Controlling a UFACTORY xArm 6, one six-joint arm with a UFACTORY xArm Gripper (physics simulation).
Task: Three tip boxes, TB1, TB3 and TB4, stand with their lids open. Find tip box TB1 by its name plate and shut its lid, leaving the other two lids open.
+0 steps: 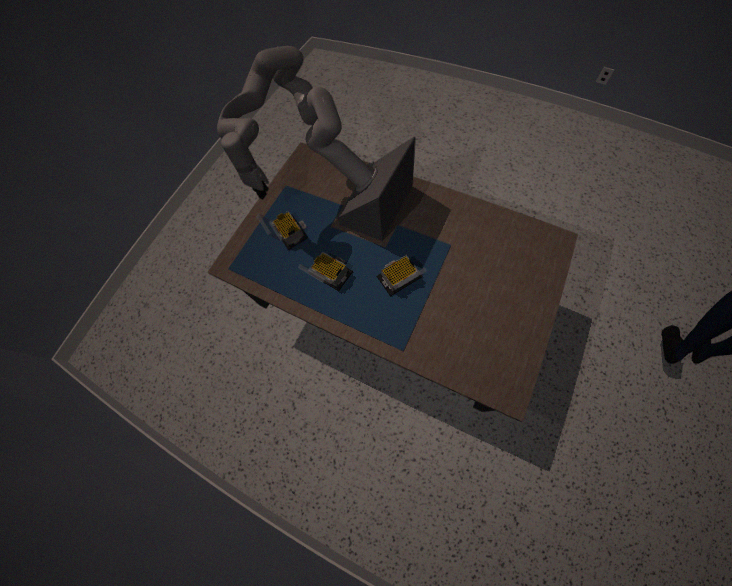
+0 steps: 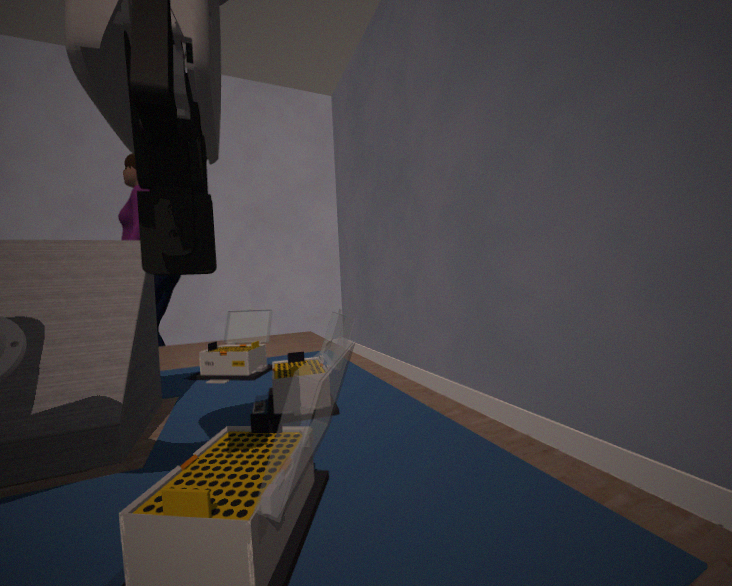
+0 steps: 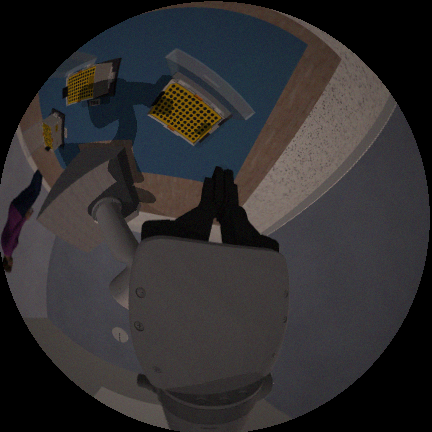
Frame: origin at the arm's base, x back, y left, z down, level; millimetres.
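Where they show: gripper, fingertip midpoint: (image 1: 263, 196) (image 2: 182, 274) (image 3: 219, 177); arm's base at its link origin: (image 1: 367, 181) (image 3: 106, 209).
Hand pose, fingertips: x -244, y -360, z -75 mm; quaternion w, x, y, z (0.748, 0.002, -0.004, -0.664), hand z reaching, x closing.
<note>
Each offset is from my fingertips to the top centre of the thing. "pt": to the spot under its first point. Level surfaces: height alone.
Tip box TB1 @[dx -27, dy +71, dz +128 mm] (image 1: 287, 226) (image 2: 225, 470) (image 3: 186, 112), with yellow tip rack, is nearest my gripper; its name plate is not readable. Its clear lid @[dx -80, dy +31, dz +48 mm] (image 1: 264, 224) (image 2: 314, 427) (image 3: 210, 82) stands open, leaning outward. TB4 (image 1: 329, 267) (image 2: 300, 391) (image 3: 81, 85) is the middle box, its clear lid @[pt dx -238, dy +315, dz +58 mm] (image 1: 312, 273) (image 3: 82, 64) open. TB3 (image 1: 399, 273) (image 2: 231, 361) (image 3: 53, 132) is farthest, its lid @[pt dx -135, dy +667, dz +100 mm] (image 2: 248, 326) open. My gripper (image 1: 262, 194) (image 2: 180, 270) (image 3: 219, 177) is shut and empty, raised above the boxes and off to one side of TB1, apart from its lid.
The boxes stand on a blue mat @[dz +202 mm] (image 1: 366, 314) (image 3: 150, 30) on a wooden table @[dz +205 mm] (image 1: 500, 305). The arm's large wedge-shaped base block (image 1: 366, 207) (image 2: 73, 293) (image 3: 75, 190) stands behind them. A wall (image 2: 518, 213) rises beside the table. A person (image 2: 131, 213) (image 3: 17, 215) stands beyond the far end.
</note>
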